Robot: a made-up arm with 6 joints.
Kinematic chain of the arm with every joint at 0, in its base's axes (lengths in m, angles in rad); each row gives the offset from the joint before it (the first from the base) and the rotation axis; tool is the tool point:
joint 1: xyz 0 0 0.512 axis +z
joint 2: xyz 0 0 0 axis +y
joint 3: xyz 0 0 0.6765 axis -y
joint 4: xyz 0 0 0 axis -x
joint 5: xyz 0.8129 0 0 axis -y
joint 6: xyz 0 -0.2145 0 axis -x
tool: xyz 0 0 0
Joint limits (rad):
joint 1: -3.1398..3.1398
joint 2: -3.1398..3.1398
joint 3: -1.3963..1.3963
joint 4: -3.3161..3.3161
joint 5: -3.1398..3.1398
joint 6: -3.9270..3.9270
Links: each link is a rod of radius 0.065 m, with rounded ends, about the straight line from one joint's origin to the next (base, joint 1, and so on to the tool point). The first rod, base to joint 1, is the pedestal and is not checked.
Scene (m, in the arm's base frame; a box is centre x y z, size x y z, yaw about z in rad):
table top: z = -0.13
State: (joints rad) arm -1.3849 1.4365 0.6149 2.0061 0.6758 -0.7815
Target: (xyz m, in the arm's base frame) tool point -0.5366 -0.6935 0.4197
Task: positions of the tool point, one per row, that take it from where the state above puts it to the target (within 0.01 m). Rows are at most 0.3 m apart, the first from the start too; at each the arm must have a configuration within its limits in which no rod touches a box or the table.
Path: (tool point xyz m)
1: 0.0882 -1.3092 0.2100
2: -0.1432 -1.2242 0.2761
3: -0.3333 -1.0818 0.3348
4: -0.4674 -0.8982 0.3836
5: -0.5366 -0.6935 0.4197

